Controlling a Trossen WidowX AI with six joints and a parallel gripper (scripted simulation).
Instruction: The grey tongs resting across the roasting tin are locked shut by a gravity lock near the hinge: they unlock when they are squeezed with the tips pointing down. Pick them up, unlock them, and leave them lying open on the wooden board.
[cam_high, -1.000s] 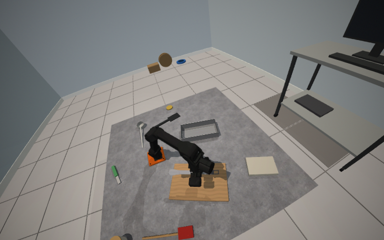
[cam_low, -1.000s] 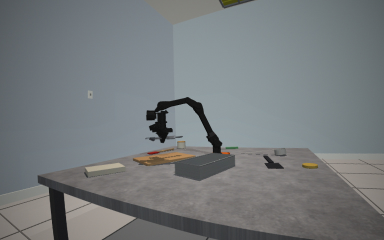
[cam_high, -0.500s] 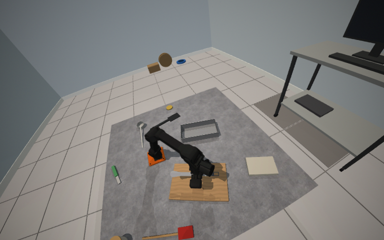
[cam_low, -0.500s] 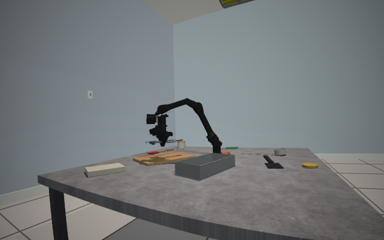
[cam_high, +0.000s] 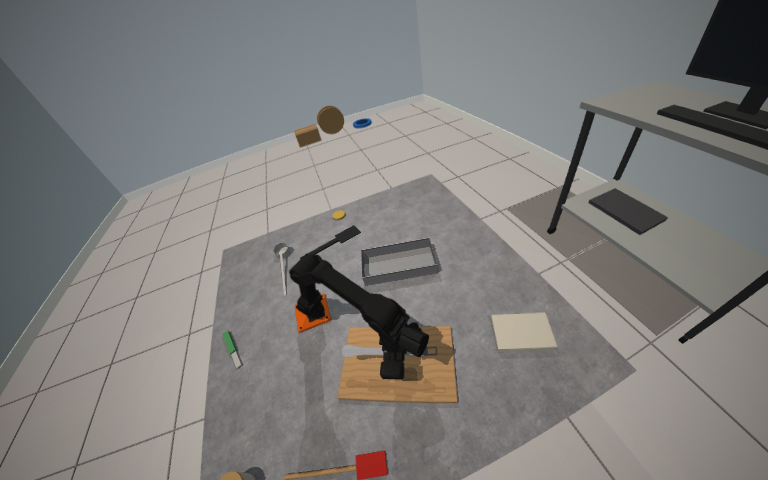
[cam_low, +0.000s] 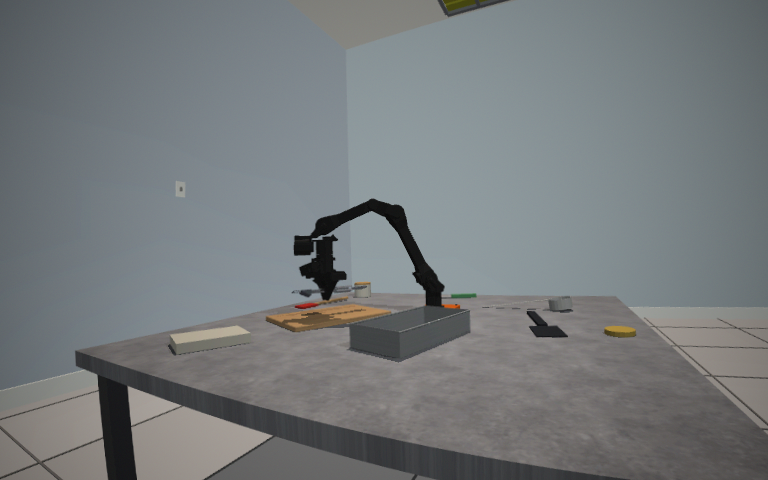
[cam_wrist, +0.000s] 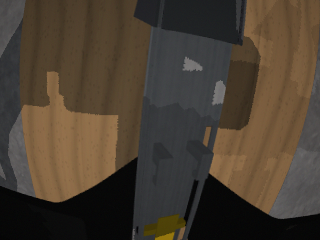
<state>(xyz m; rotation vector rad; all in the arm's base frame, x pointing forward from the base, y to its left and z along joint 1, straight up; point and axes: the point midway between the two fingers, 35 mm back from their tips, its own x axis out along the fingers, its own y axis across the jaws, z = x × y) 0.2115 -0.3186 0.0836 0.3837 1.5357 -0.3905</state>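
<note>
Now: gripper tip 1 cm past the yellow lock piece and 4 cm below it. From my gripper tip the other things lie so: grey roasting tin (18 cm ahead, 37 cm to the left, 3 cm below); cream slab (40 cm ahead, 11 cm to the right, 5 cm below); wooden board (1 cm behind, 5 cm below).
</note>
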